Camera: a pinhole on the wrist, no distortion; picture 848 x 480 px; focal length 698.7 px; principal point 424.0 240.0 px. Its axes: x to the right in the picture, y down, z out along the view. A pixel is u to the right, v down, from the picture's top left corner.
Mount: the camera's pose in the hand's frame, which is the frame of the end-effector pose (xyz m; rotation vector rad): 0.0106 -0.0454 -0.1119 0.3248 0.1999 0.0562
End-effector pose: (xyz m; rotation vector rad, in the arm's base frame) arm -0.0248 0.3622 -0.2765 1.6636 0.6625 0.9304
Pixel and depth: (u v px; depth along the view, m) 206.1 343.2 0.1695
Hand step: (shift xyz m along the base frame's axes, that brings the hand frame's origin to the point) 0.0516 -0.0171 -0.0858
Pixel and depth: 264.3 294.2 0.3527
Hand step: 0.2066 -0.0857 -0.1607
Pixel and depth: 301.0 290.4 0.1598
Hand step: 0.0489 0.0126 -0.0852
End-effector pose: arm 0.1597 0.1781 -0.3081 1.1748 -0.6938 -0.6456
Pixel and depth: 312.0 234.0 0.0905
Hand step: 0.0221 -0.0159 -0.0764
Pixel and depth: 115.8 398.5 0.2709
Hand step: -0.1806 -0.0888 -0.0441
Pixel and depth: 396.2 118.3 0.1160
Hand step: 0.0175 -0.0434 -0.0950
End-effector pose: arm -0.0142 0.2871 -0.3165 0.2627 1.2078 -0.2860
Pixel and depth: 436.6 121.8 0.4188
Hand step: 0.1700 -0.3223 -0.0261
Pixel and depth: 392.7 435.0 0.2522
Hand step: 0.1243 -0.1094 -0.0003
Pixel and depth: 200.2 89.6 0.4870
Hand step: 0.1710 -0.4031 0.1352
